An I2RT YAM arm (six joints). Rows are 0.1 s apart.
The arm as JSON. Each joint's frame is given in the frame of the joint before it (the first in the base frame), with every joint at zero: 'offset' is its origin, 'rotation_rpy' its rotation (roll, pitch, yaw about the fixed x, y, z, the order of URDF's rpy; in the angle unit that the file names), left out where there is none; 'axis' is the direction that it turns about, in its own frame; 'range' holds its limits. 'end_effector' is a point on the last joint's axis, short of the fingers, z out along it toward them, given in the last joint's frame.
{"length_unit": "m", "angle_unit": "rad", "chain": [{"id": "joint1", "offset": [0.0, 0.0, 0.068], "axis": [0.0, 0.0, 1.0], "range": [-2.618, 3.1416]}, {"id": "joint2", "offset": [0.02, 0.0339, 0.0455], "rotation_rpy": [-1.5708, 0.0, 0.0], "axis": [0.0, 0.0, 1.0], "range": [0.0, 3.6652]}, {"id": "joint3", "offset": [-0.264, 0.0, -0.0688], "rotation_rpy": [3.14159, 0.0, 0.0], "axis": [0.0, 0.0, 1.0], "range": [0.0, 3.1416]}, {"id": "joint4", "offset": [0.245, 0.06, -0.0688], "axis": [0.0, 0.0, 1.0], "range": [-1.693, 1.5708]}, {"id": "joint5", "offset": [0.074, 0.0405, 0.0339], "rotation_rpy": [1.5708, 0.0, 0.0], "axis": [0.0, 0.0, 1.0], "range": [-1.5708, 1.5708]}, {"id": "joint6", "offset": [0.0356, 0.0, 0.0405], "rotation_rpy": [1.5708, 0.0, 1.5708], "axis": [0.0, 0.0, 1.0], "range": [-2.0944, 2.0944]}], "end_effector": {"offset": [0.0, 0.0, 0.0], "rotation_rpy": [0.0, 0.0, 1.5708]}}
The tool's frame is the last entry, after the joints.
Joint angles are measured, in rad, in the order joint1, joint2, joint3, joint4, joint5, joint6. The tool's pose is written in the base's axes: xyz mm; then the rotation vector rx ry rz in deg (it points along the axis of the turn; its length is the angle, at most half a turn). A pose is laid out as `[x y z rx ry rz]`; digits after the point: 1 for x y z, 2 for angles.
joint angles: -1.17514, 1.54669, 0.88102, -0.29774, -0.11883, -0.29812
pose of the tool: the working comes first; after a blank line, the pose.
Where each joint sits with the arm in this pose, in the base's axes (m; each line is computed from the numbers above, not from the rounded line before):
joint1: 0.0000 0.0000 0.0680
joint2: 0.0390 -0.0054 0.1135
joint3: -0.0269 -0.0260 0.3774
joint4: 0.1251 -0.2115 0.2733
joint5: 0.1229 -0.2942 0.2357
joint6: 0.1218 -0.2805 0.1835
the tool: 0.1218 -0.2805 0.1835

[121.8 -280.5 183.5 60.30 135.07 -24.62]
